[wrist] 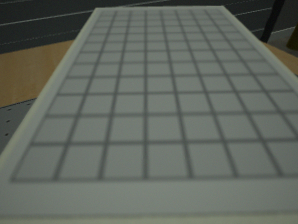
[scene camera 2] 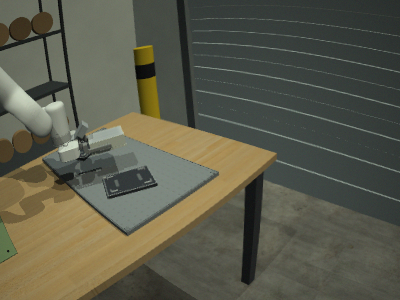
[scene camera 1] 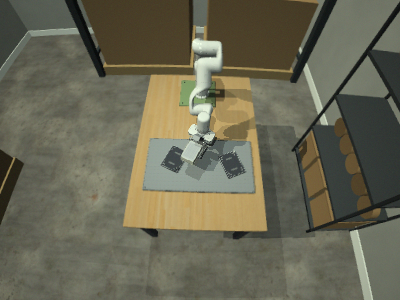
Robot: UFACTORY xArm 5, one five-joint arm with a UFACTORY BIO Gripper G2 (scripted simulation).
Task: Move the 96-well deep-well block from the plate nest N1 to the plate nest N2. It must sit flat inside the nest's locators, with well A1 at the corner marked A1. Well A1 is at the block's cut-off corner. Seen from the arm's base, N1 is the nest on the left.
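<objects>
There's a white 96-well deep-well block (wrist: 144, 111) here, and it's 5 cm from the lens.
</objects>
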